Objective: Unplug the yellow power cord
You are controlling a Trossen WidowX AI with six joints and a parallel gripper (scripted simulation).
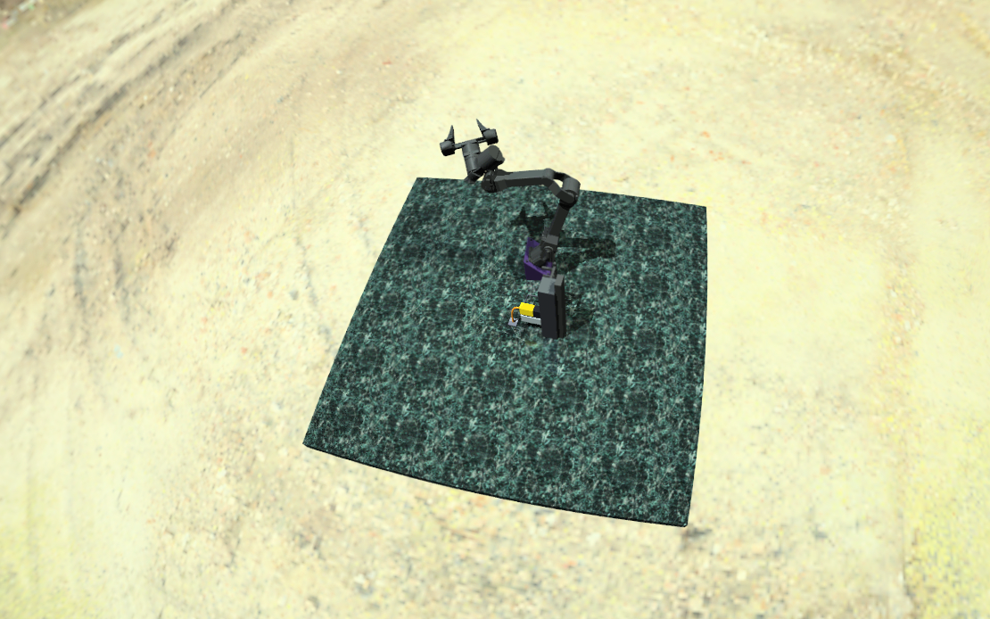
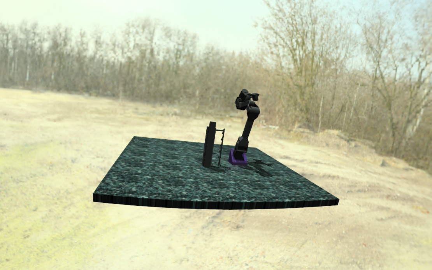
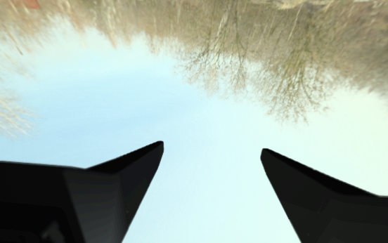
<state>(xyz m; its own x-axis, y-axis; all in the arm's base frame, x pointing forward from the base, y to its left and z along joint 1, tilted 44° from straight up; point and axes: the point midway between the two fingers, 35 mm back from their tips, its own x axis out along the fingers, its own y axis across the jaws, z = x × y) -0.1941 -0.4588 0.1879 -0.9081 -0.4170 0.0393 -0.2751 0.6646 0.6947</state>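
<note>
Now: the yellow plug 44 cm ahead of my gripper tip, 43 cm below it and 22 cm to the left of it. From my gripper tip the other things lie so: thin black ladder-like rail (41 cm below, 37 cm ahead, 30 cm to the left); then black power strip (46 cm ahead, 41 cm below, 29 cm to the left).
</note>
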